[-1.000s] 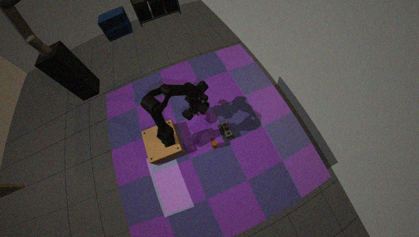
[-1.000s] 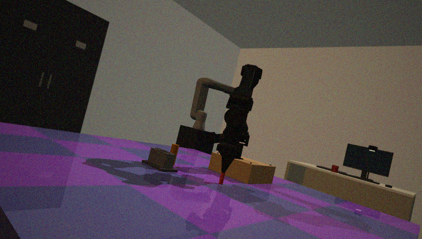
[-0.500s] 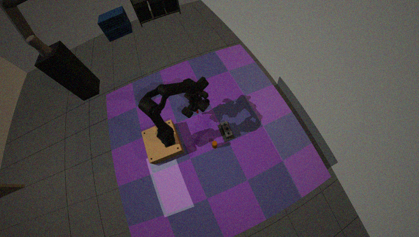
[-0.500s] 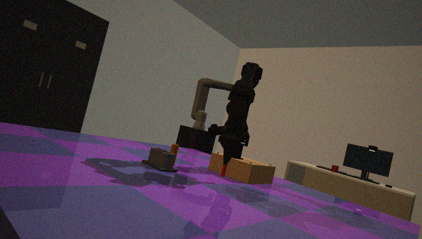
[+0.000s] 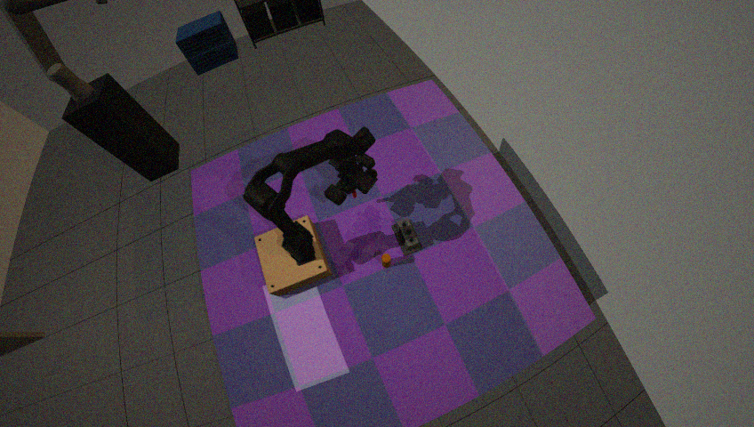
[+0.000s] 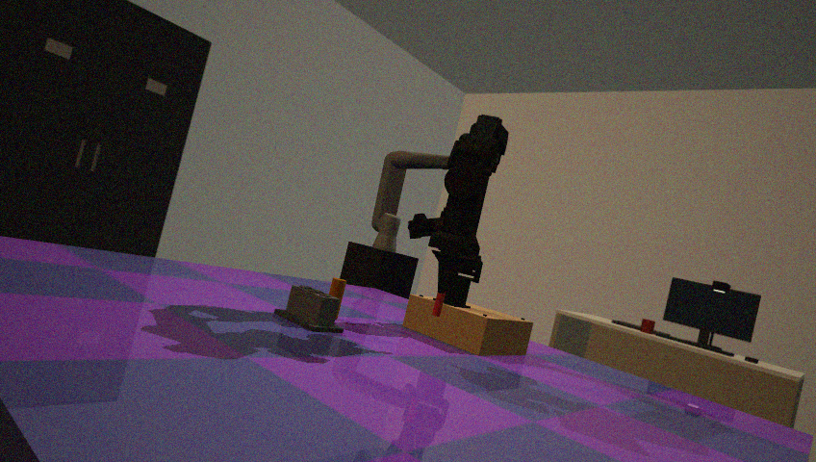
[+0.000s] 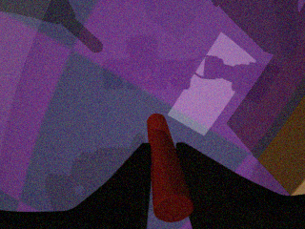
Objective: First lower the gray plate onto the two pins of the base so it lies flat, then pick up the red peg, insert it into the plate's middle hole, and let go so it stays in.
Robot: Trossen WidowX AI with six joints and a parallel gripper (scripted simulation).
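The gray plate is 12 cm ahead of my gripper tip, 19 cm to the right of it and 7 cm below it. The rest, counted from my gripper tip: base (12 cm ahead, 19 cm to the right, 11 cm below); red peg (right at my gripper tip); orange peg (2 cm ahead, 25 cm to the right, 7 cm below).
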